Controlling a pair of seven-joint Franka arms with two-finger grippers.
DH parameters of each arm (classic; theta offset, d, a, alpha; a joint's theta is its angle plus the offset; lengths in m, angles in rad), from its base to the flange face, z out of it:
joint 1: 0 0.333 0 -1.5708
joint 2: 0 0 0 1.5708
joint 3: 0 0.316 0.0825 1.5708
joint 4: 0 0 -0.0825 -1.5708
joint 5: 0 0.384 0 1.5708
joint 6: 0 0 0.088 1.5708
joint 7: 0 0.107 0 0
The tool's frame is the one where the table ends.
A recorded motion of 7 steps. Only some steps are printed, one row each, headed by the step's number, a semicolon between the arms.
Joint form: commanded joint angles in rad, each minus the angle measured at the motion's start. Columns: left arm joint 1, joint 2, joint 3, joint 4, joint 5, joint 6, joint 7; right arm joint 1, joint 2, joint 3, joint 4, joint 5, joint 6, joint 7.
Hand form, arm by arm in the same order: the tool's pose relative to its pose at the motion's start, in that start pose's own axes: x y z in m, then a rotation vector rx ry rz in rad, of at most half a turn. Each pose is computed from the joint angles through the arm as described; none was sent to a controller.
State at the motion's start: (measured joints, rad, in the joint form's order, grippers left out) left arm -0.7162 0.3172 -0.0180 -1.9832 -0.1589 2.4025 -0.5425; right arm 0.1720 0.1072 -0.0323 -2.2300 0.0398 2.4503 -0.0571
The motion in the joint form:
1: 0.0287 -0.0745 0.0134 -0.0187 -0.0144 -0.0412 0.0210; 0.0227 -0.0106 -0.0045 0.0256 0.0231 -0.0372 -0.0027
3: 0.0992 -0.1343 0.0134 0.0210 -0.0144 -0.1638 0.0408; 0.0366 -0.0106 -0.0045 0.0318 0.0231 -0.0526 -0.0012
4: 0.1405 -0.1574 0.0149 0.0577 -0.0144 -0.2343 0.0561; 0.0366 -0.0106 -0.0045 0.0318 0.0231 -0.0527 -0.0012
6: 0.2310 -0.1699 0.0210 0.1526 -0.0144 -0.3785 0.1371; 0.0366 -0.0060 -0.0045 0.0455 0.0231 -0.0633 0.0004
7: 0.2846 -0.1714 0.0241 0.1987 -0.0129 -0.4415 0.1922; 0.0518 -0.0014 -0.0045 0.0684 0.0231 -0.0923 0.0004
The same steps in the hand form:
1: 0.0077 -0.0195 -0.0366 -0.0168 0.0129 -0.0233; 0.0056 -0.0106 -0.0126 0.0185 -0.0006 -0.0045
3: 0.0272 -0.0479 -0.0837 -0.0138 -0.0024 -0.0600; 0.0061 -0.0184 -0.0136 0.0208 -0.0102 -0.0171
4: 0.0397 -0.0648 -0.1109 -0.0135 -0.0082 -0.0785; 0.0061 -0.0184 -0.0136 0.0208 -0.0103 -0.0171
6: 0.0679 -0.1061 -0.1566 -0.0068 -0.0308 -0.0764; 0.0093 -0.0186 -0.0157 0.0211 -0.0118 -0.0160
7: 0.0820 -0.1332 -0.1781 -0.0043 -0.0374 -0.0691; 0.0135 -0.0275 -0.0198 0.0239 -0.0229 -0.0320

